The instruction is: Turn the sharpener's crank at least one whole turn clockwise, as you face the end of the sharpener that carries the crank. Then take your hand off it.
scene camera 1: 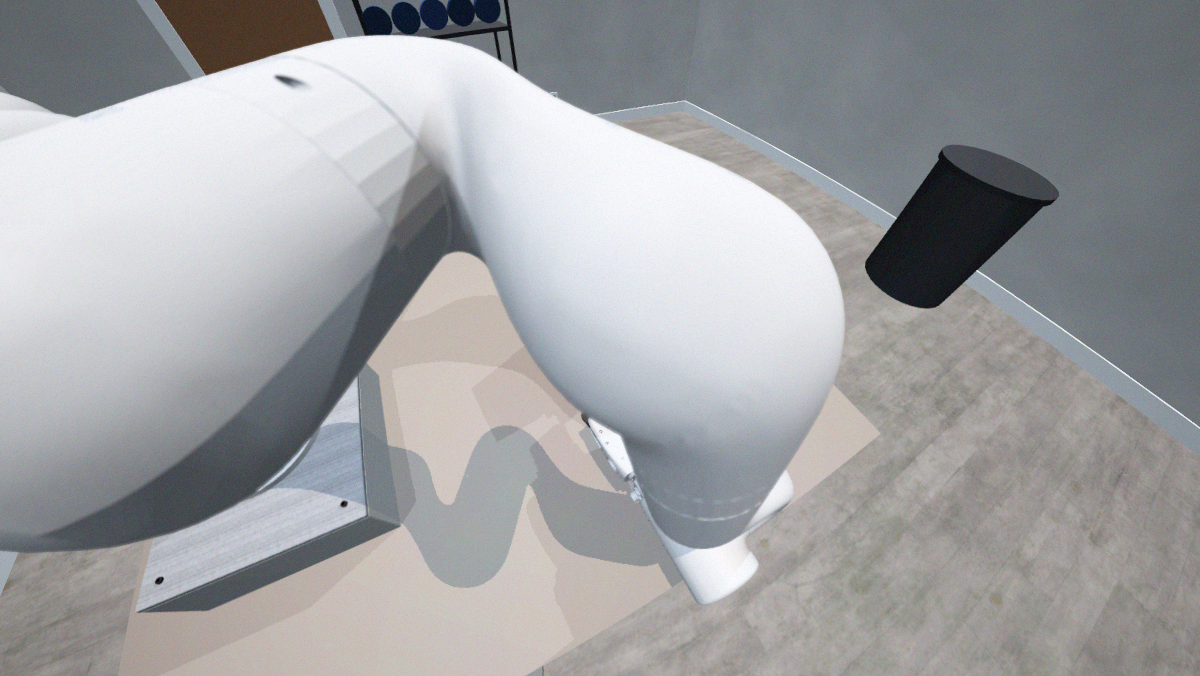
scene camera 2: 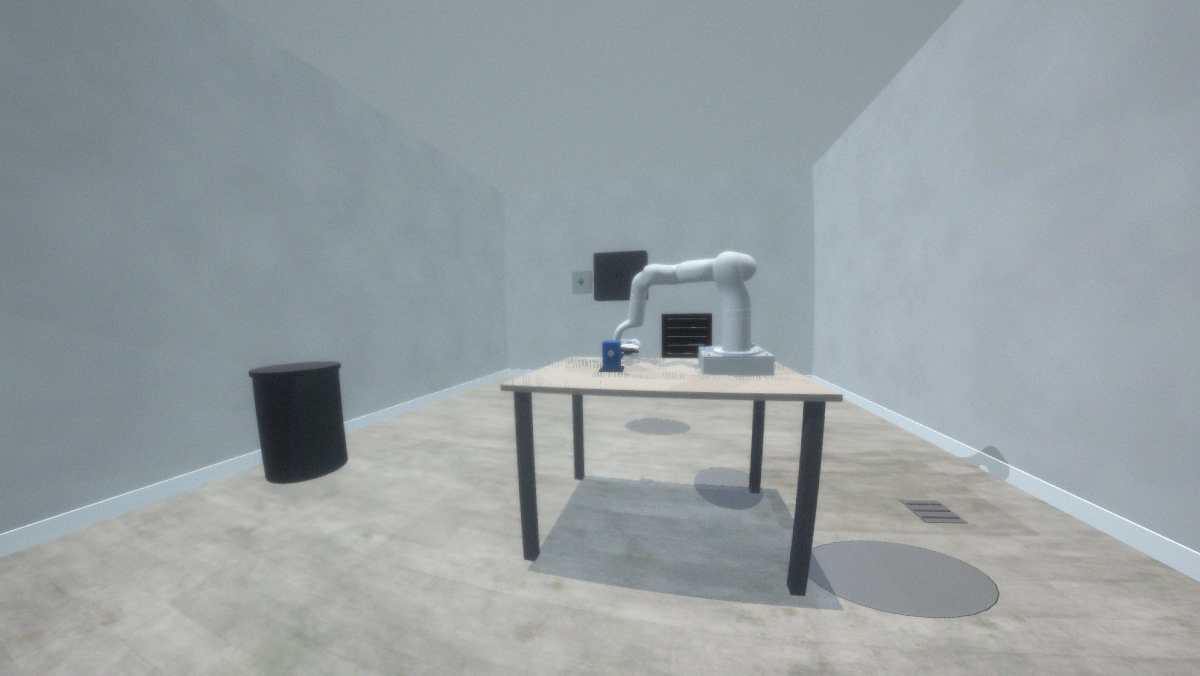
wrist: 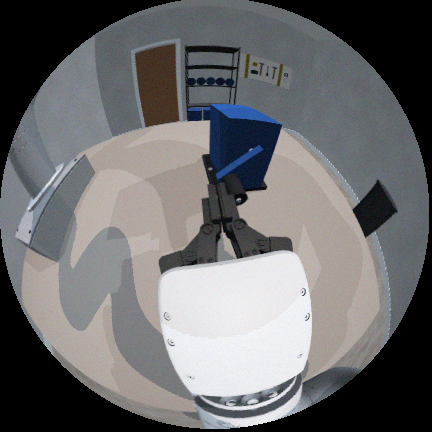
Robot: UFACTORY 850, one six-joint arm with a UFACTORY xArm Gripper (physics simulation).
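Note:
The blue sharpener stands upright on its dark base, with its crank end facing the wrist camera. The crank's blue arm slants from upper right to lower left. Its black knob is at the lower-left end. My gripper is shut and empty. In the wrist view its fingertips are immediately left of the knob and overlap the lower end of the crank arm; I cannot tell whether they touch. In scene camera 1 the robot arm hides the sharpener and my fingertips.
The robot's base block stands on the table, left of the sharpener in the wrist view. A black bin stands beyond the table. A shelf rack is against the wall.

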